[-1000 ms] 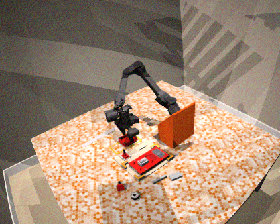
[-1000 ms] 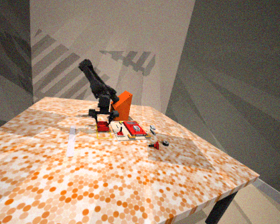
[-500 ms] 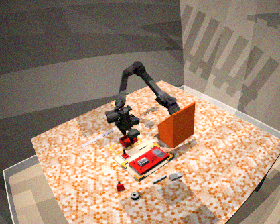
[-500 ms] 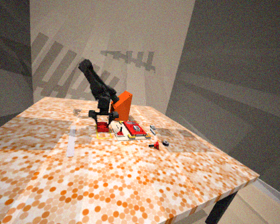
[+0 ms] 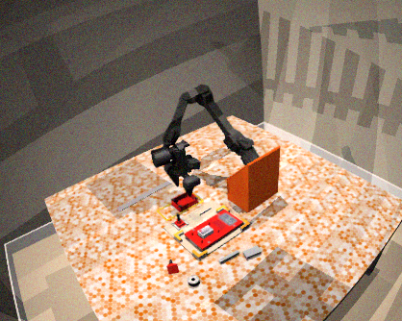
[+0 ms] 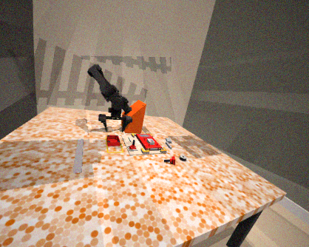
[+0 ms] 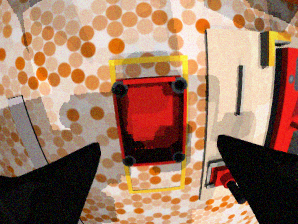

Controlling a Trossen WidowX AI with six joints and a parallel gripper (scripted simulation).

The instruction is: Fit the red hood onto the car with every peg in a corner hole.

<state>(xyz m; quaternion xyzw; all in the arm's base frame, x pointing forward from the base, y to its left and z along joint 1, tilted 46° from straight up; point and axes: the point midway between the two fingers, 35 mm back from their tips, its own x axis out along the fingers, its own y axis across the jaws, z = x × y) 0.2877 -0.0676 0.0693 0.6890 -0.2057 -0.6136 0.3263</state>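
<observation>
My gripper tip is now 60 mm above the red hood. From my gripper tip the other things lie so: grey engine block: 30 mm ahead, 230 mm to the left, 40 mm below; then dark wheel: 180 mm ahead, 390 mm to the left, 60 mm below; then white strip: 130 mm ahead, 160 mm to the right, 60 mm below.
</observation>
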